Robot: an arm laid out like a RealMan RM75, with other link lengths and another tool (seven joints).
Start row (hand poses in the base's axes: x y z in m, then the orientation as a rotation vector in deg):
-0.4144 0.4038 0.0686 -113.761 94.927 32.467
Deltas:
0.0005 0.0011 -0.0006 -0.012 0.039 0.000
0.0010 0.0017 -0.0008 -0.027 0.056 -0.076
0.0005 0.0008 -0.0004 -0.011 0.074 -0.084
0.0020 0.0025 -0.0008 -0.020 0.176 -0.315
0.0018 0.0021 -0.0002 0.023 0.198 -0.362
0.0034 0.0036 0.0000 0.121 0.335 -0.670
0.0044 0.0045 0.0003 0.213 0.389 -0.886
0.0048 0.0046 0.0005 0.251 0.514 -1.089
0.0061 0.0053 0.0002 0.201 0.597 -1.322
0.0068 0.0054 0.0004 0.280 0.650 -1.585
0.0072 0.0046 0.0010 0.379 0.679 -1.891
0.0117 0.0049 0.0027 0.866 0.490 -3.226
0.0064 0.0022 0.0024 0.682 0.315 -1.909
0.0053 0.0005 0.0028 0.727 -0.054 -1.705
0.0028 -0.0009 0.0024 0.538 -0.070 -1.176
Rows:
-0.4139 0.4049 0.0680 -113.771 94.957 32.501
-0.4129 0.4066 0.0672 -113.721 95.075 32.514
-0.4124 0.4074 0.0668 -113.652 95.201 32.556
-0.4104 0.4099 0.0660 -113.375 95.602 32.617
-0.4086 0.4120 0.0658 -113.023 96.031 32.716
-0.4052 0.4156 0.0658 -112.312 96.757 32.922
-0.4008 0.4201 0.0661 -111.328 97.647 33.173
-0.3960 0.4247 0.0666 -110.118 98.759 33.508
-0.3899 0.4300 0.0668 -108.706 100.141 33.804
-0.3831 0.4354 0.0672 -106.966 101.714 34.113
-0.3759 0.4400 0.0682 -104.834 103.472 34.408
-0.3642 0.4449 0.0709 -101.001 105.828 34.384
-0.3578 0.4471 0.0733 -98.604 107.088 34.522
-0.3525 0.4476 0.0761 -96.379 107.881 34.411
-0.3497 0.4467 0.0785 -94.820 108.366 34.331

